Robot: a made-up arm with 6 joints.
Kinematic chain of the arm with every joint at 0, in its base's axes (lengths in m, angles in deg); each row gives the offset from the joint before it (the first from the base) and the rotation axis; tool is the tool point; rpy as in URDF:
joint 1: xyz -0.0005 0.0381 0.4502 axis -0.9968 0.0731 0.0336
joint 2: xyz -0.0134 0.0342 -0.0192 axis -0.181 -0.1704 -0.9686
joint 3: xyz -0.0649 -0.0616 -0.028 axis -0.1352 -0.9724 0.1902
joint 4: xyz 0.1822 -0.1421 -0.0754 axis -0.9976 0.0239 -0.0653
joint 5: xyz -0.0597 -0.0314 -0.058 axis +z
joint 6: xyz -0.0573 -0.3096 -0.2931 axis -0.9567 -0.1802 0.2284
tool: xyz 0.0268 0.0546 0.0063 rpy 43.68 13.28 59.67
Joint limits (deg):
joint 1: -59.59..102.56
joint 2: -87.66..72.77
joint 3: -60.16..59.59
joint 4: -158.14..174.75
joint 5: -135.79..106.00
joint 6: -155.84..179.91
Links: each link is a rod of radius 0.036 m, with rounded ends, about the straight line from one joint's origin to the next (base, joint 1, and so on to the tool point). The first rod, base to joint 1, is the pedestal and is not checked.
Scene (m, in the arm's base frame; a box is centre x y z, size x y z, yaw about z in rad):
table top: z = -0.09
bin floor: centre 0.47 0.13 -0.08 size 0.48 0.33 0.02 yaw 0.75
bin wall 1: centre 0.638 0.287 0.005 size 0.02 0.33 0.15 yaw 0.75
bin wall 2: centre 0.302 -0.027 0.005 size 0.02 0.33 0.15 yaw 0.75
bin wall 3: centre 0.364 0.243 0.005 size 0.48 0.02 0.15 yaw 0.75
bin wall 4: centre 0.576 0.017 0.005 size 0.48 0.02 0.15 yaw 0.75
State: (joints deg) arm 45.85 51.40 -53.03 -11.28 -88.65 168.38
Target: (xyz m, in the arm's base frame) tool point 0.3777 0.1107 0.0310
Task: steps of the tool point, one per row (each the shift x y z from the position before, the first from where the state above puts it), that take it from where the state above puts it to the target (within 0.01 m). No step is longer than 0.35 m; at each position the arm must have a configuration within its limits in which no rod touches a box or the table.
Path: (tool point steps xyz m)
1: -0.1902 -0.1118 0.1829
2: -0.0589 -0.1489 0.2555
3: 0.0999 -0.1490 0.2562
4: 0.2372 -0.1078 0.1831
5: 0.3114 -0.0366 0.0596
6: 0.3021 0.0435 -0.0763
7: 0.2167 0.1088 -0.1849
8: 0.0867 0.1420 -0.2393
9: -0.0473 0.1371 -0.2326
10: -0.1496 0.1014 -0.1784

